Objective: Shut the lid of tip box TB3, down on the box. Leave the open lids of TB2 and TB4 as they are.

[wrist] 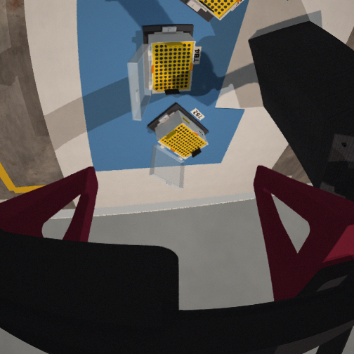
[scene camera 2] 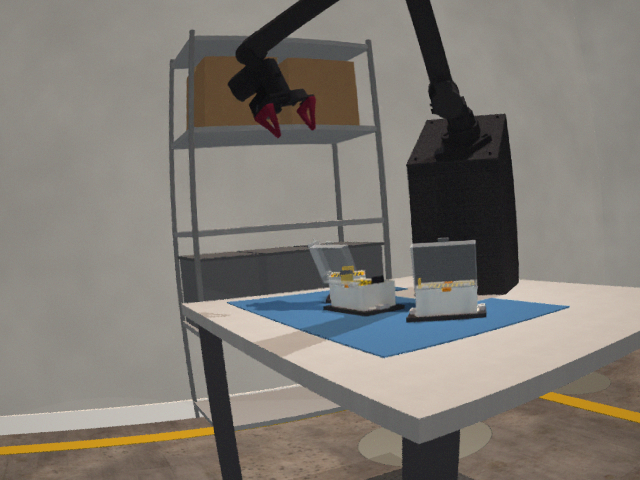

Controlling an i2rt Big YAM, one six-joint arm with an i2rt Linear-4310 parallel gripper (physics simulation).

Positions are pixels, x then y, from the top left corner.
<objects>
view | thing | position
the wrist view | gripper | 175, 174
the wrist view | yellow rack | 171, 60
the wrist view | yellow rack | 181, 139
</objects>
